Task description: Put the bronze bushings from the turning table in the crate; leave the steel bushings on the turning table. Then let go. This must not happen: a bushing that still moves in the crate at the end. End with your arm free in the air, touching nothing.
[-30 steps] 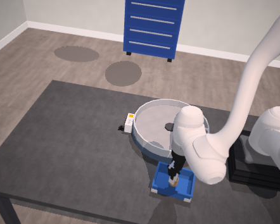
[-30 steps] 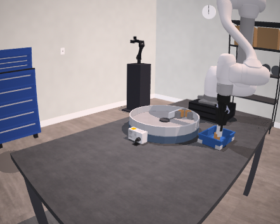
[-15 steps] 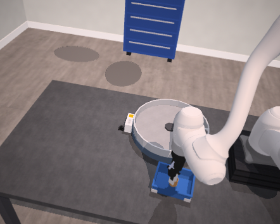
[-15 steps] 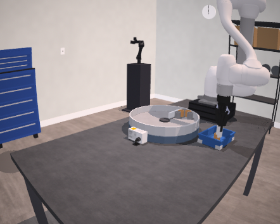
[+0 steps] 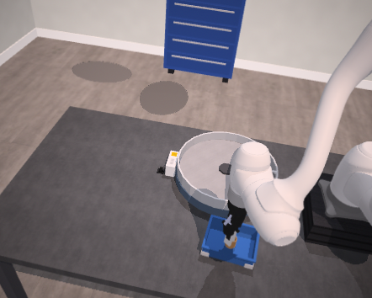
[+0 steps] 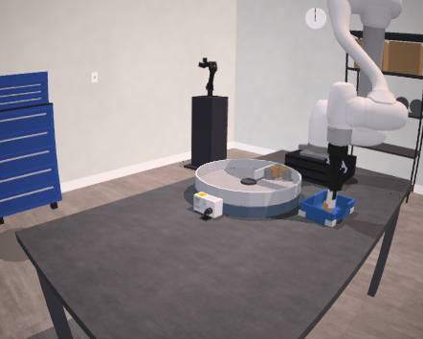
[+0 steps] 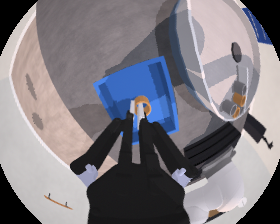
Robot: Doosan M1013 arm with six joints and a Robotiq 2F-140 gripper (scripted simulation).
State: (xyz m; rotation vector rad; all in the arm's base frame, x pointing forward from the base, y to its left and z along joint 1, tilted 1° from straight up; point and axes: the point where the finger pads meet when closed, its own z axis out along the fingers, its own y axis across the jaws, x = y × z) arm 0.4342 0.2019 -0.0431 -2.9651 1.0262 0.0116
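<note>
The blue crate is 1 cm behind my hand, 1 cm to the right of it and 4 cm below it. From my hand the other things lie so: round turning table: 2 cm ahead, 35 cm to the right, 1 cm below.
</note>
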